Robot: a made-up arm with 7 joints.
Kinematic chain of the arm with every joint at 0, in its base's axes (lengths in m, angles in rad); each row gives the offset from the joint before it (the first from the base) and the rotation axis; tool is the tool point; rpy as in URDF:
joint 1: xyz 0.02 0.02 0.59 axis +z
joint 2: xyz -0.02 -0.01 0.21 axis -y
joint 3: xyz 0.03 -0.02 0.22 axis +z
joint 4: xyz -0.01 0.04 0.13 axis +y
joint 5: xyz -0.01 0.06 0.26 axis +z
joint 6: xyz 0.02 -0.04 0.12 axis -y
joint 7: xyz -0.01 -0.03 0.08 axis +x
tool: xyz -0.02 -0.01 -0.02 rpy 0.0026 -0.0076 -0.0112
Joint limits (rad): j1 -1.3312..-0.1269 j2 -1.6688..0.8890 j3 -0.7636..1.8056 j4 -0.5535..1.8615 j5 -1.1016..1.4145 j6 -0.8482..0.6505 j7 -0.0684..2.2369
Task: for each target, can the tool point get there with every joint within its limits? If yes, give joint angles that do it. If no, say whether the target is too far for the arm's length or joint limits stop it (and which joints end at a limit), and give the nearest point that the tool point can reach.
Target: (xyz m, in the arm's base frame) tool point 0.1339 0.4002 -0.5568
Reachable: no: too far | nearest point 0.2675 0.1050 0.2894 | short by 0.906 m
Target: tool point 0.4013 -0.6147 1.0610
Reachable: yes | joints -1.0496 -1.2481 0.3104 -0.0409 0.5764 0.0077 1.7699
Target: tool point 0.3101 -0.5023 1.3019
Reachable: yes | joints -1.0936 -0.9326 -0.1538 -0.1468 -0.3332 -0.6341 1.2117
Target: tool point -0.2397 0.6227 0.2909
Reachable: no: joint limits stop it (at a limit: joint 2, joint 3, joint 4, joint 5, joint 6, joint 7) | nearest point -0.1567 0.4300 0.7401 | short by 0.496 m
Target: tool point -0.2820 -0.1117 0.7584
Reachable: no: joint limits stop it (at a limit: joint 1, joint 3, joint 4, joint 6, joint 7) | nearest point -0.1643 -0.3371 0.6237 | short by 0.288 m
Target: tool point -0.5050 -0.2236 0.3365
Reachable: no: joint limits stop it (at a limit: joint 1, joint 2, joint 3, joint 7) | nearest point -0.2417 -0.2283 0.4113 | short by 0.274 m
